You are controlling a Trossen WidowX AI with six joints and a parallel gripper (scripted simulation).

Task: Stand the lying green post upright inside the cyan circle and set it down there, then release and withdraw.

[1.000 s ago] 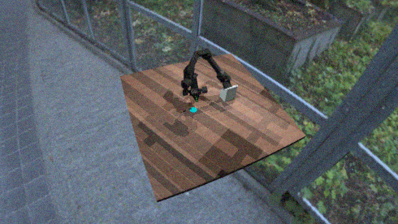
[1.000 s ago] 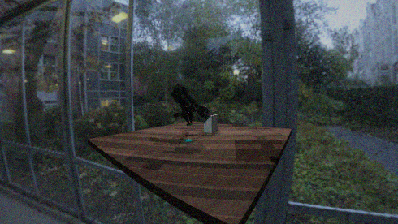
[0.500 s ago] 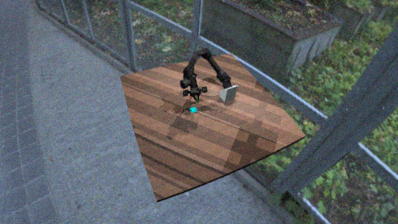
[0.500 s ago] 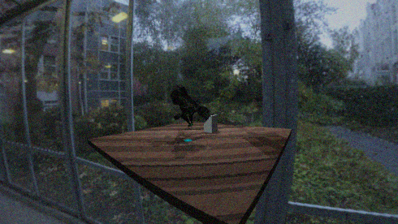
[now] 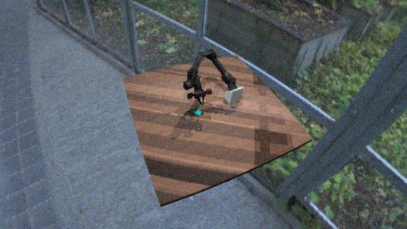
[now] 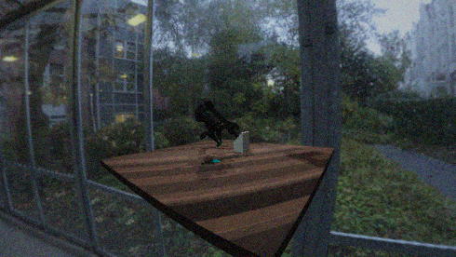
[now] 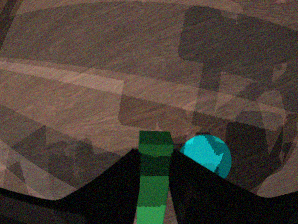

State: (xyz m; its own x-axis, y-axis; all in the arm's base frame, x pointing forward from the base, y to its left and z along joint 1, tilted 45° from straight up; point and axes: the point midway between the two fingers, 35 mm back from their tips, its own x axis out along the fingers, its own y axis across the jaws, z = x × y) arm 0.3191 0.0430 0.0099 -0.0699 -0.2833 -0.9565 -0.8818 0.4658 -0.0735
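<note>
Now: gripper tip 11 cm above the cyan circle, 3 cm to the left of it and 2 cm short of it. Round my gripper tip: green post: 2 cm to the right, 1 cm below, 1 cm behind.
</note>
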